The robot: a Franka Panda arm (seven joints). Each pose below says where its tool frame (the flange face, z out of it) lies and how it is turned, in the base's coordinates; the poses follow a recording.
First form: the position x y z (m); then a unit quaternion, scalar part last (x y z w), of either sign.
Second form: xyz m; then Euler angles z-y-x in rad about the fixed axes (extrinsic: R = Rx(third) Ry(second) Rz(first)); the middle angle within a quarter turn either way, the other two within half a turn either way. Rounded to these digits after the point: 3 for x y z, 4 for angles.
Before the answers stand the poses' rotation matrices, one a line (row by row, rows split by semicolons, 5 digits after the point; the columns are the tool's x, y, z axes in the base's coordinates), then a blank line. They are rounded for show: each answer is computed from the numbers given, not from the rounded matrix.
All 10 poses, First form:
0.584, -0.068, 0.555, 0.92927, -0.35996, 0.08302, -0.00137
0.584, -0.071, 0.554, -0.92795, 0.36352, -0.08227, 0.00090
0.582, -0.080, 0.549, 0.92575, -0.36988, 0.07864, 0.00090
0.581, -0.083, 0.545, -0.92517, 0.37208, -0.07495, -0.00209
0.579, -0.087, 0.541, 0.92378, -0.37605, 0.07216, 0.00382
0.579, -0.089, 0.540, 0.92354, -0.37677, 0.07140, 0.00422
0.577, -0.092, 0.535, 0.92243, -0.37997, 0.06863, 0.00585
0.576, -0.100, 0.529, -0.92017, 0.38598, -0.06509, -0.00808
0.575, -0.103, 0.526, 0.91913, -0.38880, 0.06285, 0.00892
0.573, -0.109, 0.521, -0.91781, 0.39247, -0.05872, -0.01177
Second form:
0.72708 -0.66877 0.15528; -0.66922 -0.74086 -0.05722; 0.15331 -0.06231 -0.98621
0.72217 -0.67450 0.15334; -0.67480 -0.73571 -0.05814; 0.15203 -0.06148 -0.98646
0.71401 -0.68497 0.14493; -0.68468 -0.72638 -0.05984; 0.14627 -0.05651 -0.98763
0.71188 -0.68878 0.13713; -0.68816 -0.72311 -0.05964; 0.14024 -0.05191 -0.98876
0.70676 -0.69532 0.13045; -0.69422 -0.71714 -0.06133; 0.13619 -0.04721 -0.98956
0.70589 -0.69653 0.12870; -0.69532 -0.71605 -0.06160; 0.13506 -0.04601 -0.98977
0.70183 -0.70180 0.12217; -0.70019 -0.71118 -0.06295; 0.13106 -0.04136 -0.99051
0.69356 -0.71139 0.11355; -0.70929 -0.70191 -0.06512; 0.12603 -0.03538 -0.99140
0.68977 -0.71584 0.10860; -0.71360 -0.69751 -0.06527; 0.12247 -0.03248 -0.99194
0.68504 -0.72181 0.09855; -0.71905 -0.69166 -0.06770; 0.11703 -0.02449 -0.99283

0.584, -0.068, 0.555, 0.7436, 0.1559, 3.0836
0.584, -0.071, 0.554, 0.7513, 0.1539, 3.0827
0.582, -0.080, 0.549, 0.7646, 0.1454, 3.0811
0.581, -0.083, 0.545, 0.7689, 0.1376, 3.0813
0.579, -0.087, 0.541, 0.7772, 0.1308, 3.0797
0.579, -0.089, 0.540, 0.7787, 0.1291, 3.0794
0.577, -0.092, 0.535, 0.7854, 0.1225, 3.0781
0.576, -0.100, 0.529, 0.7981, 0.1138, 3.0760
0.575, -0.103, 0.526, 0.8039, 0.1088, 3.0759
0.573, -0.109, 0.521, 0.8115, 0.0987, 3.0735

